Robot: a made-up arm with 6 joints. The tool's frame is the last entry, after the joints.
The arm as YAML. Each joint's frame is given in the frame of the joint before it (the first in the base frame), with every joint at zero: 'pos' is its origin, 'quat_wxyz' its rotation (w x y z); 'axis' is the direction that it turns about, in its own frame. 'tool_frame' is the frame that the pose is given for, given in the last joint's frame.
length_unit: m
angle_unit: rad
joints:
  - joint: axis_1
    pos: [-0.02, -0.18, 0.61]
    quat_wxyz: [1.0, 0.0, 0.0, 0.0]
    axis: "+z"
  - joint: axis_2
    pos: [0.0, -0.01, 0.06]
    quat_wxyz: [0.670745, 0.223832, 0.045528, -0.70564]
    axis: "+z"
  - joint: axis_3
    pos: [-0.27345, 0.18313, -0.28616]
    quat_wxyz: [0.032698, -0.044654, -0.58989, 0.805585]
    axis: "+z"
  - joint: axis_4
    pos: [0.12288, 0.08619, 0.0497]
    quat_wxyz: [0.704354, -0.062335, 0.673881, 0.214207]
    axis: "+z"
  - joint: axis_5
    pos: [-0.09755, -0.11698, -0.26]
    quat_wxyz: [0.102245, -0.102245, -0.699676, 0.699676]
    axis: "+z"
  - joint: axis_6
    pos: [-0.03, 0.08, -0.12]
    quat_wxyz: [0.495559, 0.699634, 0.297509, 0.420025]
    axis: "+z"
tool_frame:
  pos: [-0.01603, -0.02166, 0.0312]
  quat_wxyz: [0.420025, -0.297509, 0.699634, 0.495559]
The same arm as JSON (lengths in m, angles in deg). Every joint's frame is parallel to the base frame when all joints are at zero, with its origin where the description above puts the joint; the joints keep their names.
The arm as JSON. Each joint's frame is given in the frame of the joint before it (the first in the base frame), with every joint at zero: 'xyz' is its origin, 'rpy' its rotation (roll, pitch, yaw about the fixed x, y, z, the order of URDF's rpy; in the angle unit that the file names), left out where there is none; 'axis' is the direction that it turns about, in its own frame. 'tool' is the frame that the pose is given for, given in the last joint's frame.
{"units": {"length": "m", "angle": "deg"}, "joints": [
  {"name": "axis_1", "type": "revolute", "origin": {"xyz": [-0.02, -0.18, 0.61]}, "axis": [0.0, 0.0, 1.0]},
  {"name": "axis_2", "type": "revolute", "origin": {"xyz": [0.0, -0.01, 0.06]}, "axis": [-0.254792, -0.364489, 0.895672]},
  {"name": "axis_3", "type": "revolute", "origin": {"xyz": [0.25, 0.34, -0.11]}, "axis": [-0.992678, 0.083998, 0.086798]},
  {"name": "axis_4", "type": "revolute", "origin": {"xyz": [-0.04, 0.15, -0.03]}, "axis": [0.0, 1.0, 0.0]},
  {"name": "axis_5", "type": "revolute", "origin": {"xyz": [-0.06, -0.26, 0.14]}, "axis": [0.0, 0.0, 1.0]},
  {"name": "axis_6", "type": "revolute", "origin": {"xyz": [0.03, -0.08, -0.12]}, "axis": [-0.882595, 0.443498, -0.155999]}
], "tool": {"origin": {"xyz": [-0.02, 0.02, -0.03], "rpy": [0.0, 0.0, 0.0]}}}

